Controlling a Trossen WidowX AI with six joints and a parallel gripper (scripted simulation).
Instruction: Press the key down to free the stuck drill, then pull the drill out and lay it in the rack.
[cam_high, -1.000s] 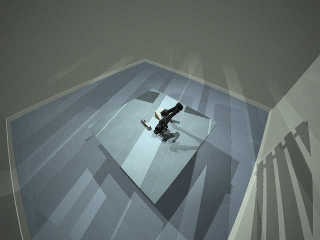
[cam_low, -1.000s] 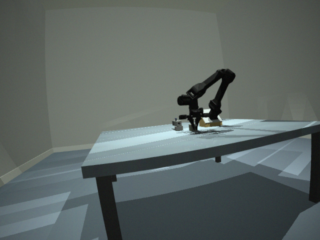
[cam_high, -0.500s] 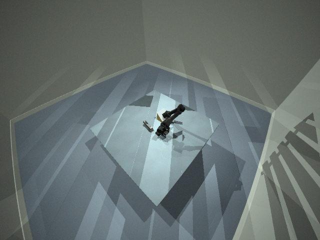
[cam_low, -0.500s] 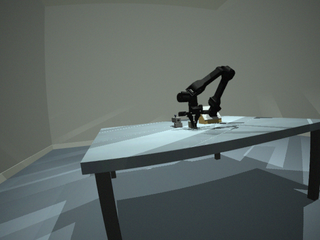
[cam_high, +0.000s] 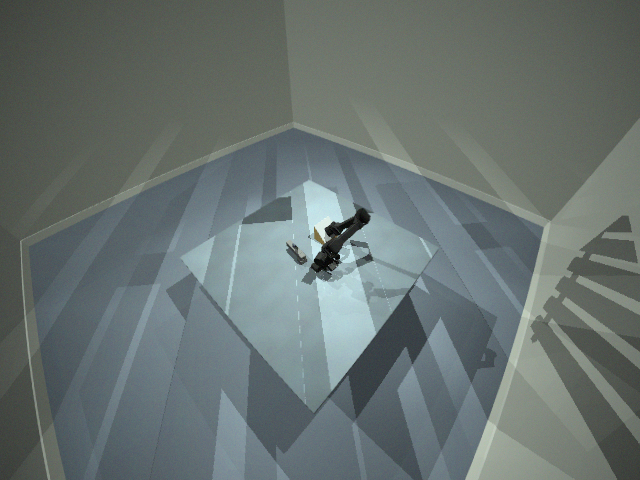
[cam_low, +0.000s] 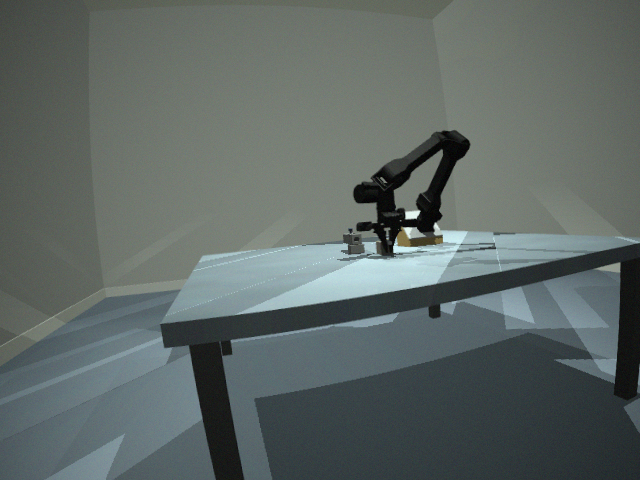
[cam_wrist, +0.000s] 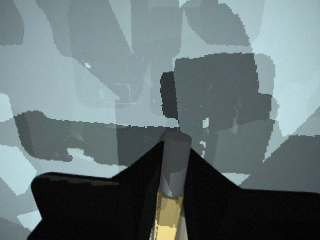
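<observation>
Right now my gripper tip is 10 mm past the drill, 40 mm to the left of it and 40 mm below it. Also, from my gripper tip: rack (10 mm behind, 50 mm to the right, 10 mm above).
</observation>
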